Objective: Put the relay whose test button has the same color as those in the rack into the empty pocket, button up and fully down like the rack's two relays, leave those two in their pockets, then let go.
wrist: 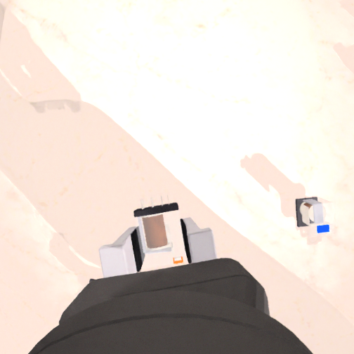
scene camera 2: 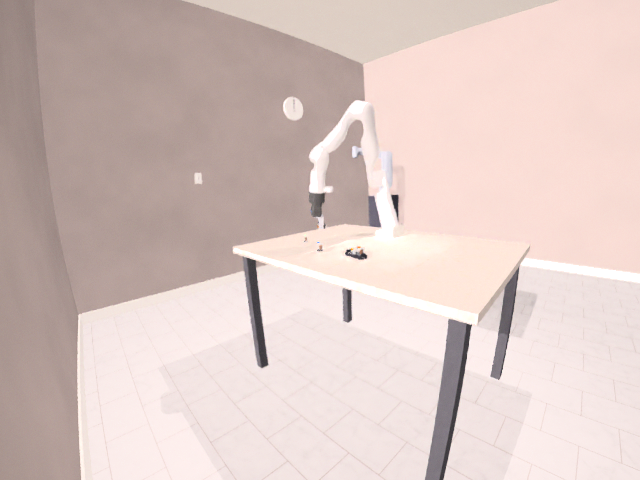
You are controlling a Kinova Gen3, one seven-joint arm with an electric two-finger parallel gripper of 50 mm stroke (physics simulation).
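Places are measured from the arm's base along level axes (x ahead, y left, z up), in centimetres.
Pixels of known places: gripper, between the fingertips: (scene camera 2: pixel 320 228); arm's base, origin of its link: (scene camera 2: pixel 390 227).
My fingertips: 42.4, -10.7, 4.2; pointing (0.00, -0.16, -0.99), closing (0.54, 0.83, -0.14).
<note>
For each thing: its top centre in the pictures, then the offset to it from my fingertips, as dx, dy, dz. Level surfaces: height alone.
- black rack, centre of its top: (scene camera 2: pixel 355 251) +4.4, +28.4, -6.6
- relay with a blue button, centre of its top: (scene camera 2: pixel 319 242) +8.5, +9.7, -4.5
- table, height of its surface: dz -8.9
- small relay, centre of its top: (scene camera 2: pixel 305 234) +1.0, -11.4, -4.5
My gripper (scene camera 2: pixel 321 223) (wrist: pixel 162 237) points down above the far left part of the table and is shut on a clear relay (wrist: pixel 154 239) with a brown coil and an orange test button. The black base and pins of this relay face away from the palm, and its button is near the palm. The black rack (scene camera 2: pixel 361 256) stands on the table, to the right of the gripper in the scene view. Small orange spots show on the relays in it; its pockets are too small to make out there. The rack does not show in the wrist view.
A relay with a blue button (scene camera 2: pixel 319 247) (wrist: pixel 313 212) stands upright on the table (scene camera 2: pixel 413 268), left of the rack in the scene view. Another small relay (scene camera 2: pixel 305 239) stands farther left; its button colour is hard to tell. Arm shadows cross the tabletop in the wrist view.
</note>
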